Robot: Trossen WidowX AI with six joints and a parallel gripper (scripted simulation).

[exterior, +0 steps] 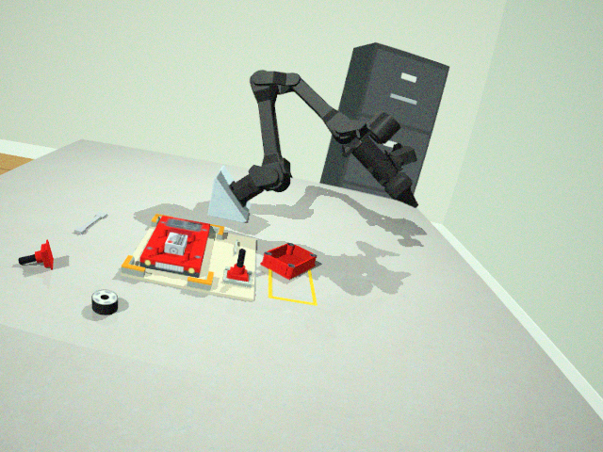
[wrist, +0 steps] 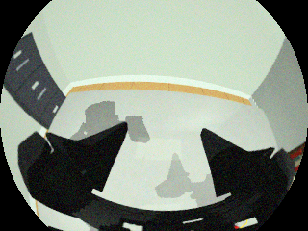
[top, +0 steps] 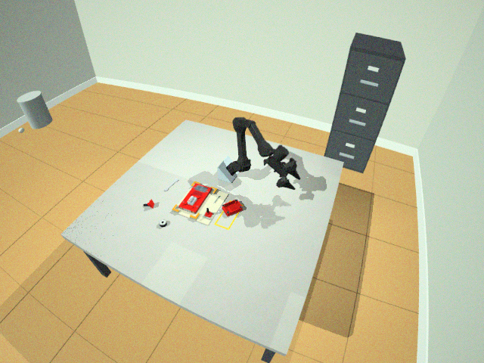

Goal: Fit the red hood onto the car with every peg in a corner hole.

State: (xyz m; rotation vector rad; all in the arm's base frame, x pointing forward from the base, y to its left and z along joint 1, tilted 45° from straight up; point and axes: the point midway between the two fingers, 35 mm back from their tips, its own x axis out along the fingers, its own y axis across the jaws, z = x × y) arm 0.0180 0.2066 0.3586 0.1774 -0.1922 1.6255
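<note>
My gripper tip is now 230 mm short of the red hood, 280 mm to the left of it and 120 mm above it. From my gripper tip the other things lie so: black post 340 mm ahead, 360 mm to the right, 100 mm below; thin grey bar 260 mm ahead, 700 mm to the right, 130 mm below; white engine block 320 mm ahead, 480 mm to the right, 110 mm below.
</note>
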